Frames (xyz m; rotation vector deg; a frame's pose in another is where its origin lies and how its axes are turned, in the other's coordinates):
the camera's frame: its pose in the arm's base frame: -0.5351 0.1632 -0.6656 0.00 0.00 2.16
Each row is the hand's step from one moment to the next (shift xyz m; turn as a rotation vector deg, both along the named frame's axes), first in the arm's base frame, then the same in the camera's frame.
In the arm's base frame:
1: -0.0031 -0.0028 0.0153 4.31 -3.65 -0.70
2: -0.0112 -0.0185 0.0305 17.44 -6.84 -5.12
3: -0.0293 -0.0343 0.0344 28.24 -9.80 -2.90
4: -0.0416 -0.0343 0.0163 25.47 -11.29 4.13
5: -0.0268 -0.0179 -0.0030 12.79 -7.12 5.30
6: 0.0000 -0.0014 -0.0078 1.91 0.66 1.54
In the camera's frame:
1: -0.0032 -0.0027 0.0153 4.17 -3.81 -0.70
2: -0.0119 -0.0181 0.0305 17.17 -7.49 -5.12
3: -0.0306 -0.0332 0.0344 27.85 -10.86 -2.90
4: -0.0429 -0.0327 0.0163 25.03 -12.24 4.13
5: -0.0275 -0.0169 -0.0030 12.51 -7.60 5.30
6: -0.0001 -0.0014 -0.0078 1.93 0.59 1.54

